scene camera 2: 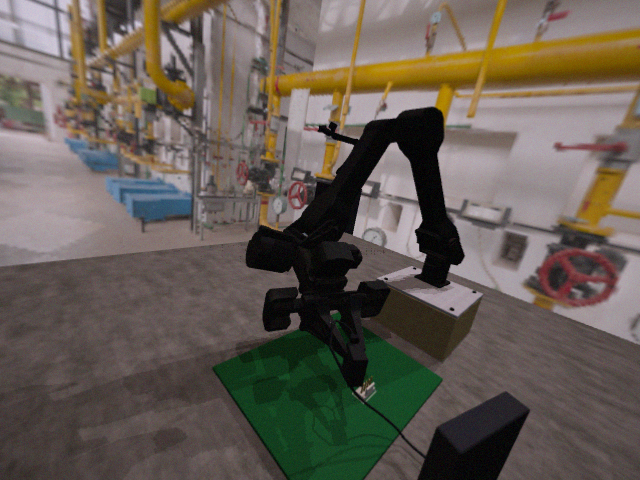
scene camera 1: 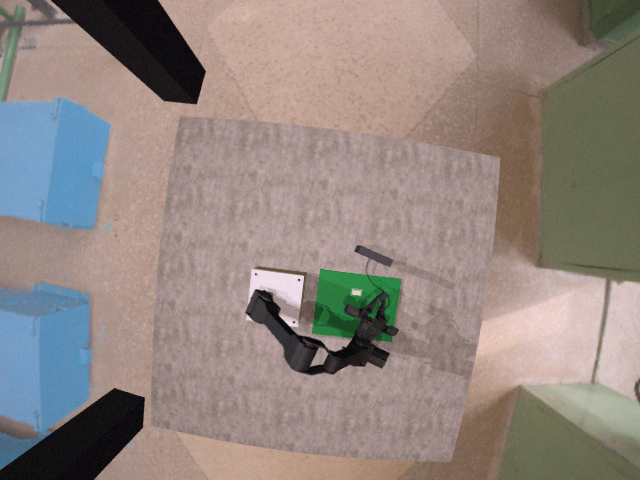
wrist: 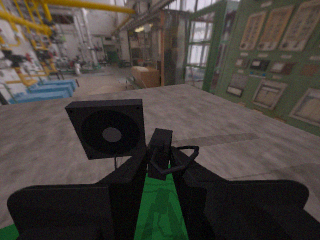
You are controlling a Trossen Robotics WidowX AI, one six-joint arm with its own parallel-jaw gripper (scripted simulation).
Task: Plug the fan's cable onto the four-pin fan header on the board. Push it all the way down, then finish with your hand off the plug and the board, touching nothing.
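There's a black fan in the pictures, and a black fan plug as well. You'd see my gripper there too, and the wrist view shows that gripper as well.
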